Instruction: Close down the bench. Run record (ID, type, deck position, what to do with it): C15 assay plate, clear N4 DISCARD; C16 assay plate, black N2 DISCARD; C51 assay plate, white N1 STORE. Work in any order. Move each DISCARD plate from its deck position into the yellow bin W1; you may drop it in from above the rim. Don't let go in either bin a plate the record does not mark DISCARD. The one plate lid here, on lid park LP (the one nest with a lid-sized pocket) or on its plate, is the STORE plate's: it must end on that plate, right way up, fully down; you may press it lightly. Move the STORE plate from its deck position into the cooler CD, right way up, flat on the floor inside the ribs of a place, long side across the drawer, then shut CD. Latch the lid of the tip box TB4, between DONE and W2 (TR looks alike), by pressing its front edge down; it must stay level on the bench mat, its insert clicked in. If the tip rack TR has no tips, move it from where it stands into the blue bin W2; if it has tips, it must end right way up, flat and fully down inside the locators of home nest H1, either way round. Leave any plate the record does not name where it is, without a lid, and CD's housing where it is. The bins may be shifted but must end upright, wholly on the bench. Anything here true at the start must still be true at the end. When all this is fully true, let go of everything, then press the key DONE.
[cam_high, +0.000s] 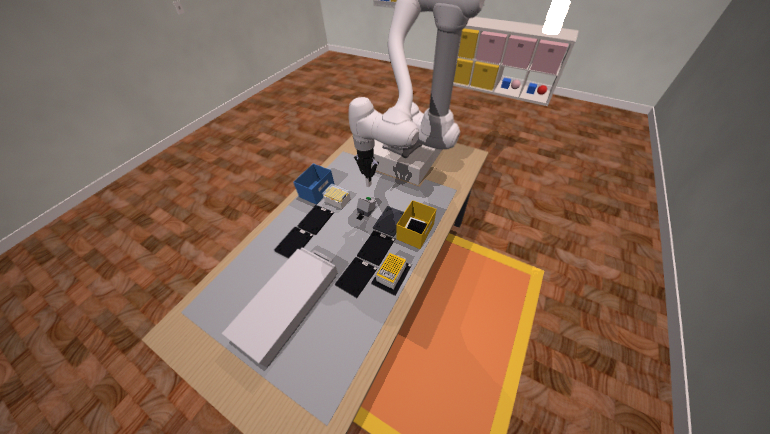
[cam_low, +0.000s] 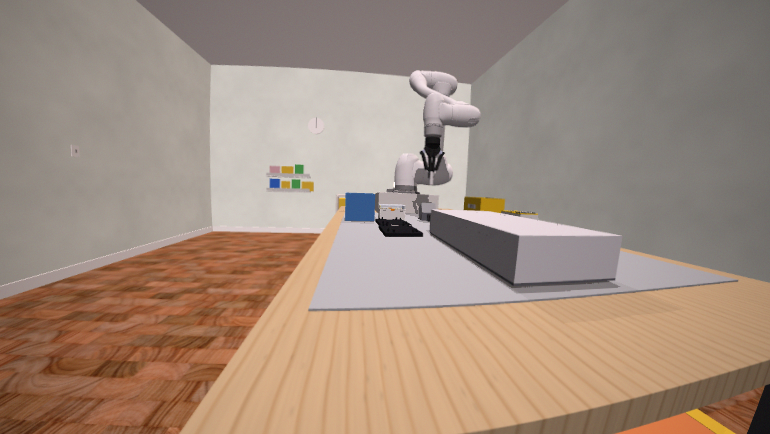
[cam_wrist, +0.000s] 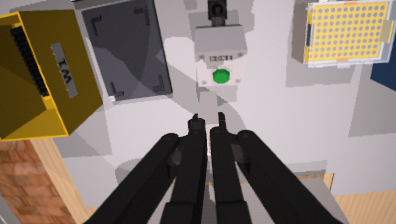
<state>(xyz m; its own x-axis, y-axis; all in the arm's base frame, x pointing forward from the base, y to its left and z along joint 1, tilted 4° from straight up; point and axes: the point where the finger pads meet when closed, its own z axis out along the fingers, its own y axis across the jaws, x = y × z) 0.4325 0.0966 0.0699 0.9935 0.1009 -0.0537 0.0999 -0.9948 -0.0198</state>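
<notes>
The done key is 20 mm to the right of my hand and 140 mm below it. The rest, counted from my hand: tip box TB4: 70 mm ahead, 190 mm to the right, 170 mm below; grey lid park: 10 mm ahead, 140 mm to the left, 200 mm below; yellow bin W1: 10 mm behind, 280 mm to the left, 170 mm below.
</notes>
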